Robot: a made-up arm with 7 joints. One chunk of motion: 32 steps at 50 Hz.
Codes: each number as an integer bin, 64 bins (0 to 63) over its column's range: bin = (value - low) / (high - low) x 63, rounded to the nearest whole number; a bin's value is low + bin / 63 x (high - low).
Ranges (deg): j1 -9..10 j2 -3..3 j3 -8..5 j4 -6..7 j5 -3..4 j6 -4..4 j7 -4..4
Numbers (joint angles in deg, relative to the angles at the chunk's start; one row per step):
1: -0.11 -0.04 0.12 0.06 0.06 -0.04 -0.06
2: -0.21 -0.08 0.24 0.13 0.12 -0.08 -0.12
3: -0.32 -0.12 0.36 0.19 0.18 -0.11 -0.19
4: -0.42 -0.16 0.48 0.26 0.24 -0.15 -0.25
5: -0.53 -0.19 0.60 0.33 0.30 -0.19 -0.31
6: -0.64 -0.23 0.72 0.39 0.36 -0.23 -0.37
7: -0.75 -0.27 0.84 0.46 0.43 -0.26 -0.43
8: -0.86 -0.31 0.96 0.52 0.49 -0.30 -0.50
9: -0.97 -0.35 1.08 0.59 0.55 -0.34 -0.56
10: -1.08 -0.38 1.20 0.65 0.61 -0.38 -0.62
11: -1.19 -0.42 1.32 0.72 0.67 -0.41 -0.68
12: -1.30 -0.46 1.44 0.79 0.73 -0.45 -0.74
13: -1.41 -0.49 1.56 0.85 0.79 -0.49 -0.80
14: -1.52 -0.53 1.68 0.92 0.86 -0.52 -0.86
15: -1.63 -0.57 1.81 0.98 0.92 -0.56 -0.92
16: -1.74 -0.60 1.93 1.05 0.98 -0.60 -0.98
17: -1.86 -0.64 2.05 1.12 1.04 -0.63 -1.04
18: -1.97 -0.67 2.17 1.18 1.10 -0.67 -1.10
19: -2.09 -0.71 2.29 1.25 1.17 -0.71 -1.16
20: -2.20 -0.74 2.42 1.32 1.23 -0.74 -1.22
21: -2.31 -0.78 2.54 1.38 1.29 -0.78 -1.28
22: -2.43 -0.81 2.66 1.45 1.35 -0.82 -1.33
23: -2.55 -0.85 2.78 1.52 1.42 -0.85 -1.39
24: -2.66 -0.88 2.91 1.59 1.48 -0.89 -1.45
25: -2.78 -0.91 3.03 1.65 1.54 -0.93 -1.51
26: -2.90 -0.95 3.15 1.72 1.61 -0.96 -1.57
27: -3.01 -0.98 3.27 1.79 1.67 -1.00 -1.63
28: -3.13 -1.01 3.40 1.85 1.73 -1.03 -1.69
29: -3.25 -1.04 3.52 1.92 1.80 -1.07 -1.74
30: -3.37 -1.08 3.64 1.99 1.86 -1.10 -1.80
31: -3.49 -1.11 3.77 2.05 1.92 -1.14 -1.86
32: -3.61 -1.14 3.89 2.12 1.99 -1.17 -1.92
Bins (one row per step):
1: 29 31 39 29 28 31 31
2: 29 31 40 30 28 31 31
3: 29 30 41 30 29 31 30
4: 28 30 41 30 29 30 30
5: 28 30 42 31 30 30 29
6: 28 29 42 31 30 30 29
7: 27 29 43 31 31 29 28
8: 27 28 43 32 31 29 28
9: 27 28 44 32 32 29 27
10: 26 28 45 32 32 29 27
11: 26 27 45 33 33 28 26
12: 26 27 46 33 34 28 26
13: 25 26 46 33 34 28 25
14: 25 26 47 34 35 27 25
15: 24 26 48 34 35 27 24
16: 24 25 48 34 36 27 24
17: 24 25 49 35 36 27 23
18: 23 24 49 35 37 26 23
19: 23 24 50 35 38 26 22
20: 23 24 50 35 38 26 22
21: 22 23 51 36 39 25 21
22: 22 23 52 36 39 25 21
23: 21 23 52 36 40 25 21
24: 21 22 53 37 40 24 20
25: 21 22 53 37 41 24 20
26: 20 22 54 37 41 24 19
27: 20 21 55 38 42 24 19
28: 19 21 55 38 43 23 18
29: 19 21 56 38 43 23 18
30: 19 20 56 39 44 23 17
31: 18 20 57 39 44 23 17
32: 18 20 58 39 45 22 16

